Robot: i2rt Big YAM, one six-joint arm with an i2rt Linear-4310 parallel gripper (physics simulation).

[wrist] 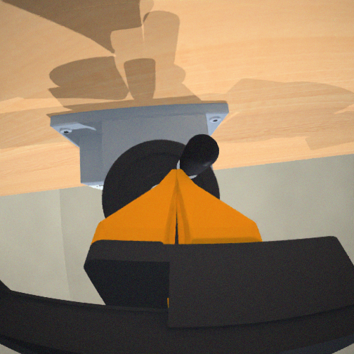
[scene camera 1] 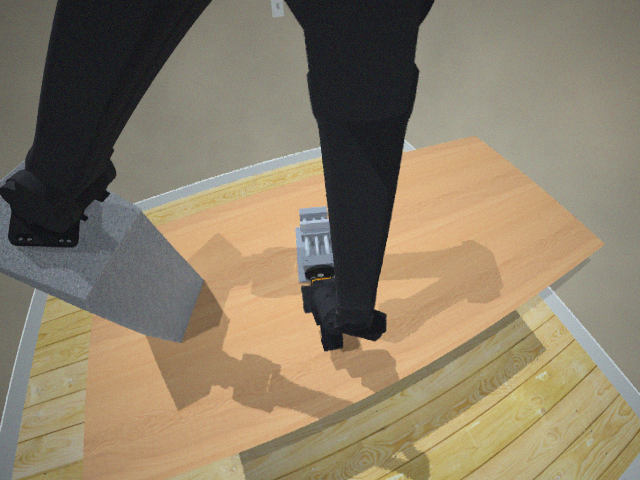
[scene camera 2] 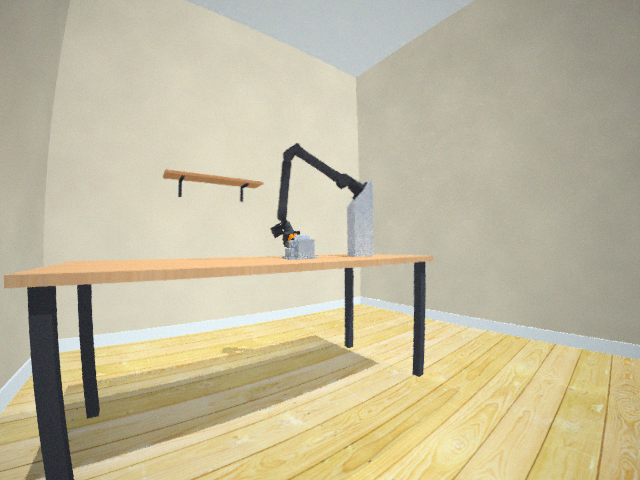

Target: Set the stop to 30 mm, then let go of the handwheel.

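Pixels of known places: gripper, fingertip midpoint: (scene camera 1: 317,281); arm's base at its link origin: (scene camera 1: 48,211) (scene camera 2: 360,191).
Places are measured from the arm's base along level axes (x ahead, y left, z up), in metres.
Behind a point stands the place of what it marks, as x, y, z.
The grey metal device (scene camera 1: 315,243) @(0.438, -0.107, -0.338) (scene camera 2: 303,246) @(0.512, -0.012, -0.352) (wrist: 145,131) stands on the table, with light rods and a cross block visible in scene camera 1. Its black handwheel (scene camera 1: 318,272) @(0.390, -0.193, -0.325) (wrist: 125,172) faces my gripper. The wheel's black crank knob (wrist: 201,153) sticks out at the upper right in the wrist view. My gripper (scene camera 1: 320,279) @(0.380, -0.201, -0.352) (scene camera 2: 293,237) @(0.380, -0.201, -0.352) (wrist: 176,177) is shut and empty. Its orange fingertips are in front of the wheel, right beside the knob's lower left side; whether they touch it I cannot tell. The fingers hide the wheel's lower part. No scale reading is legible.
The wooden table (scene camera 1: 444,206) @(0.956, -0.202, -0.416) (scene camera 2: 155,268) @(1.200, 0.039, -0.416) carries the device and a grey speckled pedestal (scene camera 1: 149,273) @(0.051, -0.045, -0.199) (scene camera 2: 360,227) @(0.083, 0.046, -0.240) that bears the arm. The arm's forearm covers the device's right side in scene camera 1. A wall shelf (scene camera 2: 211,178) hangs behind the table.
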